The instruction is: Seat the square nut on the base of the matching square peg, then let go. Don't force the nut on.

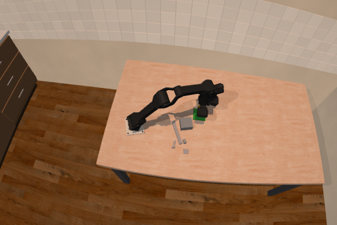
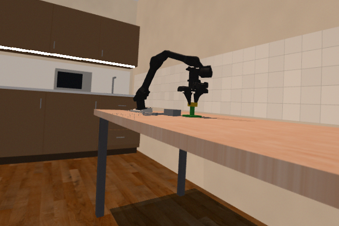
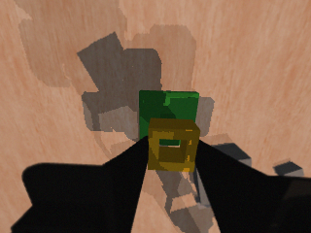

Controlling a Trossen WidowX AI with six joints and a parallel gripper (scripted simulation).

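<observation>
The grey block lies 90 mm behind my hand, 80 mm to the right of it and 80 mm below it. Round my hand: grey bar: 140 mm behind, 130 mm to the right, 100 mm below.
</observation>
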